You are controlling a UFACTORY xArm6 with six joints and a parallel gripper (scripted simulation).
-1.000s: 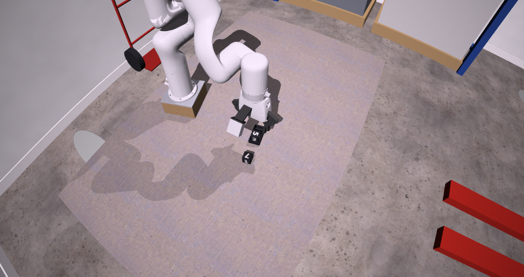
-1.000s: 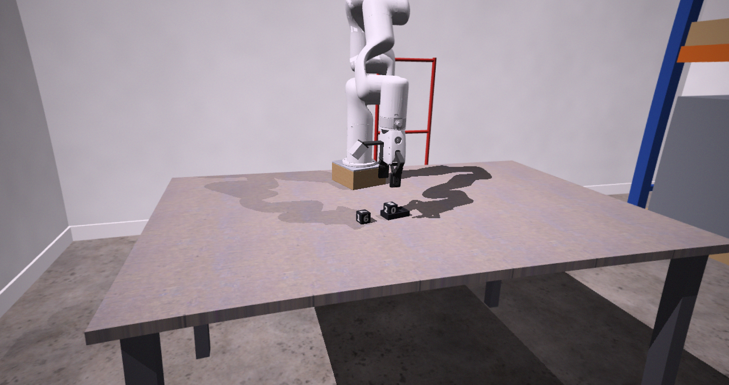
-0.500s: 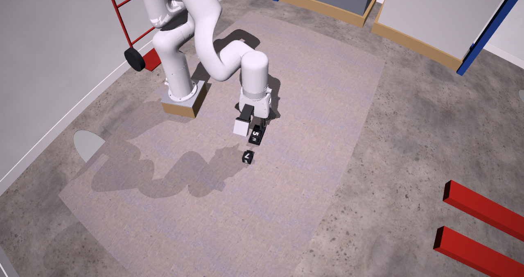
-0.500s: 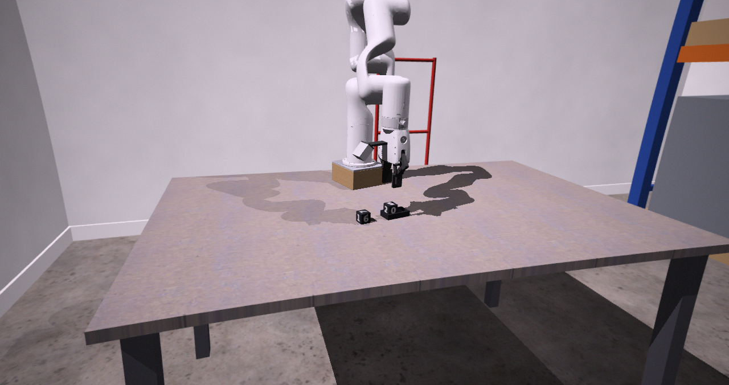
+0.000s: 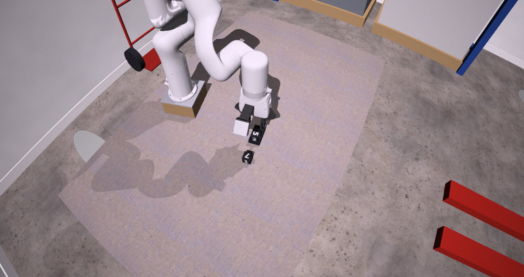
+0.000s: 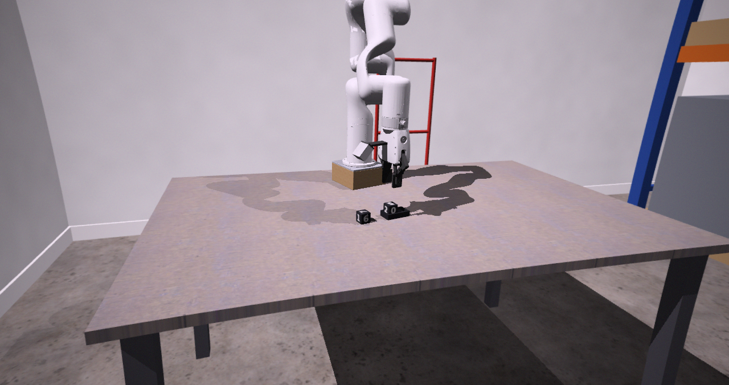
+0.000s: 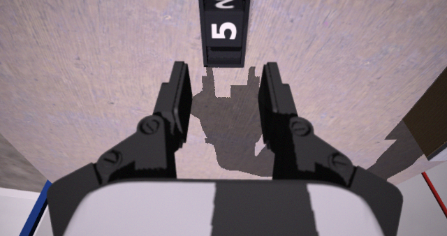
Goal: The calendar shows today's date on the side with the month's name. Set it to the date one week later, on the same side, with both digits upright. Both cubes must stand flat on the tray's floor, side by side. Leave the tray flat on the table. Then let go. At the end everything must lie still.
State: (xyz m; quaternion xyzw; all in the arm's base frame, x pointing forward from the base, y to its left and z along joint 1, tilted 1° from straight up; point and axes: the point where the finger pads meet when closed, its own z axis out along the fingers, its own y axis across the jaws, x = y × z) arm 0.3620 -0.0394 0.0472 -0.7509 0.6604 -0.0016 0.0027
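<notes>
My gripper is now 2 cm to the right of the black tray and 11 cm above it.
</notes>
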